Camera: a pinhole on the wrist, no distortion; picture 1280 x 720 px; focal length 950.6 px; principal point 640.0 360.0 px. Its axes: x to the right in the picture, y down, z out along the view. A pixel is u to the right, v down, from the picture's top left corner.
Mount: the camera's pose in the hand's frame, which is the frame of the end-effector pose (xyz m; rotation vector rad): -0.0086 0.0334 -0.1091 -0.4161 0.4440 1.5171
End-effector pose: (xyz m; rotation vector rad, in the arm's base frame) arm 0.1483 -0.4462 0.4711 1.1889 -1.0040 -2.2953
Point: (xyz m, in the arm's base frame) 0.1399 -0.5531 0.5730
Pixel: 885 252
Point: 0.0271 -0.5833 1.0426
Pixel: 998 644
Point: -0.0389 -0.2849 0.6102
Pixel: outside the picture
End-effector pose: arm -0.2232 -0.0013 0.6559 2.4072 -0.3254 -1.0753
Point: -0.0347 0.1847 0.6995
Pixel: behind the camera
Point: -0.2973 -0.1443 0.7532
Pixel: 818 590
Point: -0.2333 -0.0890 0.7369
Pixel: 786 488
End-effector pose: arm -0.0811 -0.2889 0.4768 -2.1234 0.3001 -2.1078
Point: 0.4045 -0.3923 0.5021
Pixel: 140 272
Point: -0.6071 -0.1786 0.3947
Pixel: behind the camera
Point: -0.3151 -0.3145 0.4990
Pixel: behind the camera
